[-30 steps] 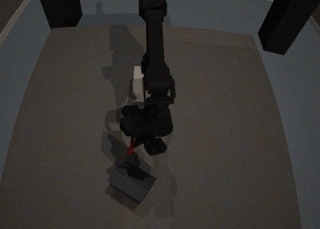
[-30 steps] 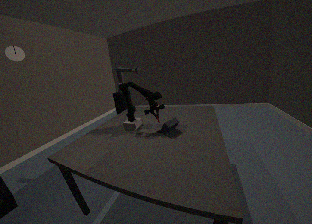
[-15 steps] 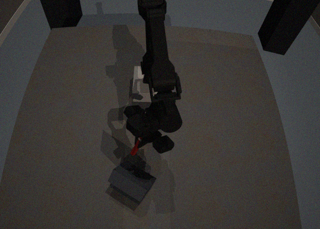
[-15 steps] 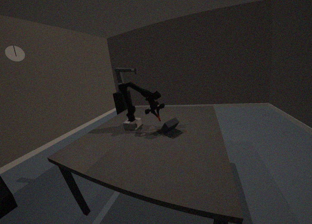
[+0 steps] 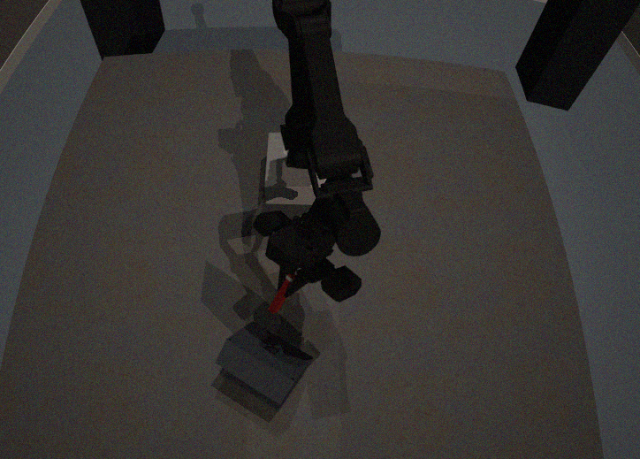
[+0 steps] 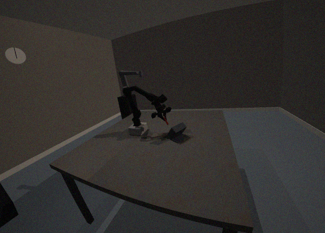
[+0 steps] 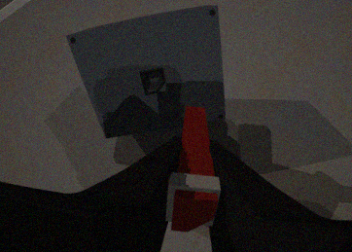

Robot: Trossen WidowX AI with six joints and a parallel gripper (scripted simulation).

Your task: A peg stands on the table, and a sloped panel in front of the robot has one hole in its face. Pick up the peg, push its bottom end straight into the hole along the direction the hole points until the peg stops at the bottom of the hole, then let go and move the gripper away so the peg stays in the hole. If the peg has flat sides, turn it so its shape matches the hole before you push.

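My gripper tip is 10 cm short of the sloped panel, 8 cm above it and 2 cm to the left of it. The rest, counted from my gripper tip: red peg (1 cm to the left, 1 cm behind, 1 cm above).
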